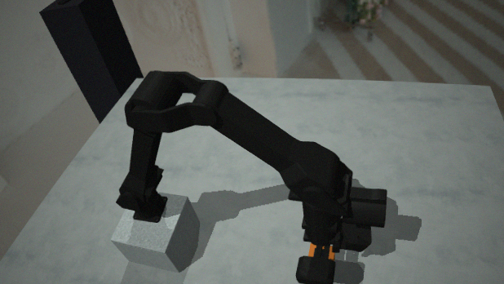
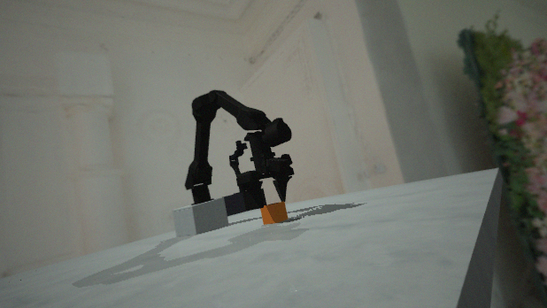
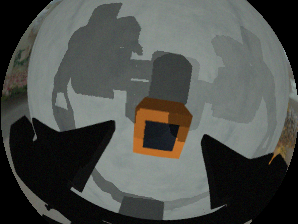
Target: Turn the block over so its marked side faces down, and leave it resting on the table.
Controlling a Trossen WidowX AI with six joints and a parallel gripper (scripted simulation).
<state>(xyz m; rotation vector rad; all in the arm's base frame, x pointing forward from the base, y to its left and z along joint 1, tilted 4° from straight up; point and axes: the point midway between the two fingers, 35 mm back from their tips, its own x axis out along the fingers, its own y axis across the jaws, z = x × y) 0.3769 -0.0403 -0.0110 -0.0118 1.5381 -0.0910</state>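
My gripper tip is now 10 mm above the orange block.
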